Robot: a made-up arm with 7 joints.
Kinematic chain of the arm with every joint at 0, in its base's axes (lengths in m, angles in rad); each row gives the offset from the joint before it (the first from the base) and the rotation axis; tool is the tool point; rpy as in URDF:
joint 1: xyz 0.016 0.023 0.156 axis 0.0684 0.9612 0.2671
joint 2: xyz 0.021 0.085 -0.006 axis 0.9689 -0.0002 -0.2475
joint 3: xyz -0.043 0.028 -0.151 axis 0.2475 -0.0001 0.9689
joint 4: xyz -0.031 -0.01 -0.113 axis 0.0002 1 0
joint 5: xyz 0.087 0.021 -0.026 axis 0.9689 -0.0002 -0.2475
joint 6: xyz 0.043 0.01 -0.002 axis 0.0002 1 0
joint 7: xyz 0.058 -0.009 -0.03 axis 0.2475 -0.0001 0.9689
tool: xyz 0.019 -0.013 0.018 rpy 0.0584 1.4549 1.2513
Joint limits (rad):
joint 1: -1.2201..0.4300
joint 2: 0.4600..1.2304
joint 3: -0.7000..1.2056
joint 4: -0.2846..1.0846
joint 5: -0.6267..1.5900
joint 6: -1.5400..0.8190
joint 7: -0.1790..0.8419
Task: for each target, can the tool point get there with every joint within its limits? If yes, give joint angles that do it. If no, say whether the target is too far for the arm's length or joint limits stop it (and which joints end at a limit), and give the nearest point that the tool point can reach.
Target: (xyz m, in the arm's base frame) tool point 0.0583 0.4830 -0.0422
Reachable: yes | joints 0.0672 0.7274 0.9063 0.9434 0.0190 -0.8572 0.7307
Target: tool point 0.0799 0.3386 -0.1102
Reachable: yes | joints 0.2163 0.5695 0.3072 0.5420 0.2043 -1.0443 0.5093
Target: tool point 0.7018 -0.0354 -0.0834
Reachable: no: too far | nearest point 0.4653 0.1119 0.0129 | short by 0.295 m
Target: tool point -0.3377 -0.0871 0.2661
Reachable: no: joint limits stop it (at a limit: joint 1, joint 2, joint 3, joint 4, joint 6) | nearest point -0.0825 0.1121 -0.0461 | short by 0.450 m
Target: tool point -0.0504 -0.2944 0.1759
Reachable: no: joint limits stop it (at a limit: joint 1, joint 2, joint 3, joint 4) | nearest point 0.2475 0.0303 0.1317 | short by 0.443 m
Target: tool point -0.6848 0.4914 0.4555
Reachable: no: too far | nearest point -0.1506 0.5368 0.0531 | short by 0.670 m
